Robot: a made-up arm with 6 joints. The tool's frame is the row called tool. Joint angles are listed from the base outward.
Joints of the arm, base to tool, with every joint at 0 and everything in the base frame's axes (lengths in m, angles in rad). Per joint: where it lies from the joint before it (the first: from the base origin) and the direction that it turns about. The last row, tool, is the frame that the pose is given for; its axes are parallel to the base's.
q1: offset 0.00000 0.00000 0.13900 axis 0 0 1
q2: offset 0.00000 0.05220 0.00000 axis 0 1 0
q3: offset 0.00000 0.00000 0.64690 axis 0 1 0
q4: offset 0.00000 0.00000 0.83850 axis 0 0 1
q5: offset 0.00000 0.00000 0.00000 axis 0 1 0
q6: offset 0.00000 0.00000 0.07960 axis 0 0 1
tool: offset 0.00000 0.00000 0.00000
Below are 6 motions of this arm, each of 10 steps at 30 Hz.
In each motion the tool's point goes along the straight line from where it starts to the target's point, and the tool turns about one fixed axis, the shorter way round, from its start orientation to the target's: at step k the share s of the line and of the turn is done. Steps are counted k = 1, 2, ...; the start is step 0. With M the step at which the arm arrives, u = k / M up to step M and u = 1 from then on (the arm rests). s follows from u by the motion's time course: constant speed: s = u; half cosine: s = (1 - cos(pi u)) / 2; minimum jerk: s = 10 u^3 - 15 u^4 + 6 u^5.
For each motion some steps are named. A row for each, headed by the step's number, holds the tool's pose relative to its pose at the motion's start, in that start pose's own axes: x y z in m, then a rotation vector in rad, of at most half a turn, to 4 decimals.
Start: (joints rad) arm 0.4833 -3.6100 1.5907 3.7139 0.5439 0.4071
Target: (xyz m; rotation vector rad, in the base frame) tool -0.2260 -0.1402 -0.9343 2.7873 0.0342 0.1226
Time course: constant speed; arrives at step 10
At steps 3, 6, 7, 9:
3: 0.0610 -0.0430 -0.0222 0.0878 0.1371 -0.0747
6: 0.1220 -0.0861 -0.0444 0.1757 0.2743 -0.1494
7: 0.1423 -0.1004 -0.0518 0.2050 0.3200 -0.1743
9: 0.1830 -0.1291 -0.0666 0.2635 0.4114 -0.2241

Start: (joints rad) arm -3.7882 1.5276 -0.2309 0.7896 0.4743 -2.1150
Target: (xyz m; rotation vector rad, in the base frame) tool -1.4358 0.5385 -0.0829 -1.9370 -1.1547 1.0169
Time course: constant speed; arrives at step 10
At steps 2, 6, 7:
2: -0.0503 0.1061 0.0187 -0.0917 -0.0050 0.0152
6: -0.1509 0.3182 0.0560 -0.2751 -0.0150 0.0457
7: -0.1760 0.3712 0.0654 -0.3210 -0.0175 0.0533

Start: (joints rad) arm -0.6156 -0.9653 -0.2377 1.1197 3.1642 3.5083
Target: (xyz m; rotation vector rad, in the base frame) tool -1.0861 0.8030 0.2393 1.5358 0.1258 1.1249
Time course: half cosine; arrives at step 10
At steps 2, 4, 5, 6, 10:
2: -0.0391 -0.0340 0.0093 -0.0468 0.0203 -0.0166
4: -0.1416 -0.1231 0.0336 -0.1692 0.0733 -0.0600
5: -0.2049 -0.1781 0.0486 -0.2448 0.1061 -0.0869
6: -0.2682 -0.2332 0.0637 -0.3205 0.1388 -0.1137
10: -0.4097 -0.3563 0.0973 -0.4896 0.2121 -0.1737

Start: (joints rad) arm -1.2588 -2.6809 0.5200 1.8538 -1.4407 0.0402
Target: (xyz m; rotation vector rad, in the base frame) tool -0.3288 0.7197 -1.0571 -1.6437 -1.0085 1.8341
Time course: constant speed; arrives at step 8
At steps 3, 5, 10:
3: -0.0298 0.1010 -0.0067 -0.0822 -0.0134 0.0085
5: -0.0496 0.1684 -0.0112 -0.1371 -0.0224 0.0141
10: -0.0793 0.2694 -0.0179 -0.2193 -0.0358 0.0226

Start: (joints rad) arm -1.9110 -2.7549 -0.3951 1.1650 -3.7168 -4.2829
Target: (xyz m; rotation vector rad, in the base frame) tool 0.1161 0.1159 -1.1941 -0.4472 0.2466 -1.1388
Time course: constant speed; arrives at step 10
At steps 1, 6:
1: 0.0052 -0.0103 -0.0003 0.0058 -0.0219 -0.0138
6: 0.0310 -0.0616 -0.0015 0.0348 -0.1312 -0.0831

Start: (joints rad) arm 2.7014 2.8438 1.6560 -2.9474 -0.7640 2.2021
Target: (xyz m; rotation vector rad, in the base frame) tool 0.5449 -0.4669 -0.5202 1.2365 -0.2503 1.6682
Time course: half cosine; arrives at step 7
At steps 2, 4, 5, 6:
2: -0.0051 0.0272 0.0115 -0.0256 -0.0308 0.0333
4: -0.0166 0.0884 0.0374 -0.0831 -0.1001 0.1080
5: -0.0220 0.1173 0.0496 -0.1104 -0.1329 0.1434
6: -0.0258 0.1374 0.0581 -0.1292 -0.1556 0.1679

